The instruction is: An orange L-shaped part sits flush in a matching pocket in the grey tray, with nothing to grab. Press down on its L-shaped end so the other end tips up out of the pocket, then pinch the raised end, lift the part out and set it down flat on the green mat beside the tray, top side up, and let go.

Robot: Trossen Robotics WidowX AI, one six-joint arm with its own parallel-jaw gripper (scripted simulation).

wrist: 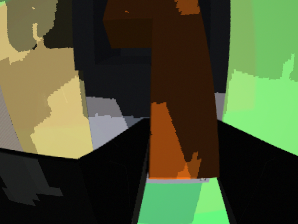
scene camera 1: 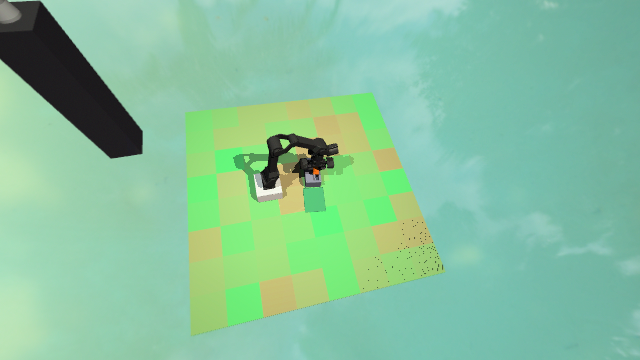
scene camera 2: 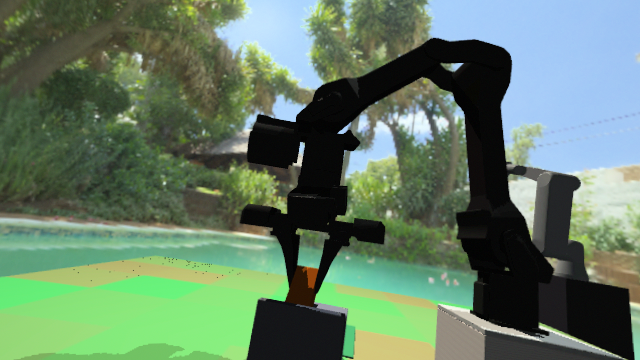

Labels:
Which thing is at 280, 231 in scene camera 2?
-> My gripper.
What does my gripper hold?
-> An orange L-shaped part.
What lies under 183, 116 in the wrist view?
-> An orange L-shaped part.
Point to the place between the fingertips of my gripper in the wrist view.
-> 180, 127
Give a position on an orange L-shaped part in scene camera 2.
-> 302, 288

